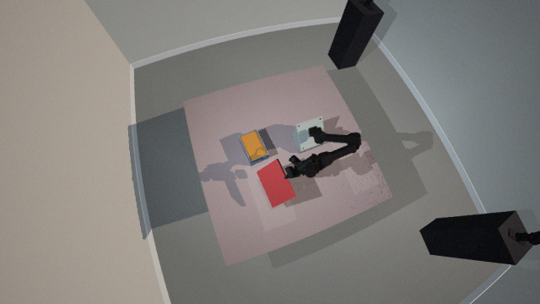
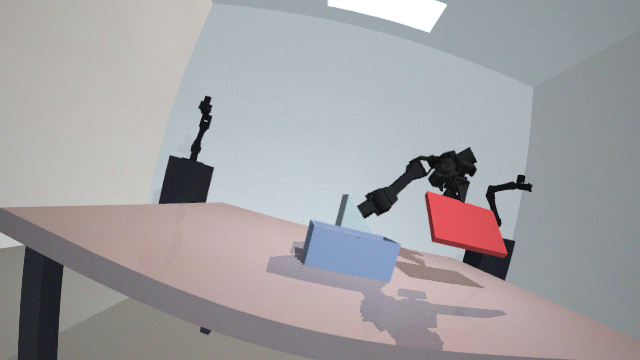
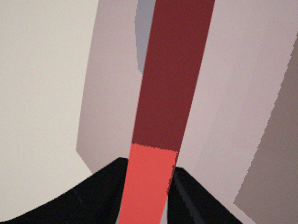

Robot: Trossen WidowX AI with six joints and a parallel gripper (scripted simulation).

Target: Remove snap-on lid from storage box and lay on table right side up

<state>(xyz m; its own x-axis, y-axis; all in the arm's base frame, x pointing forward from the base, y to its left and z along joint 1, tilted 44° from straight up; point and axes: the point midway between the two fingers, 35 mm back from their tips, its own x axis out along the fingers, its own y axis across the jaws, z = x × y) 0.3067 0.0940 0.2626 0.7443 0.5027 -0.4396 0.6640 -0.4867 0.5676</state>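
Now: gripper tip 60 mm short of the lid and 50 mm above it. Also, from my gripper tip: blue storage box (90 mm ahead, 310 mm to the right, 180 mm below).
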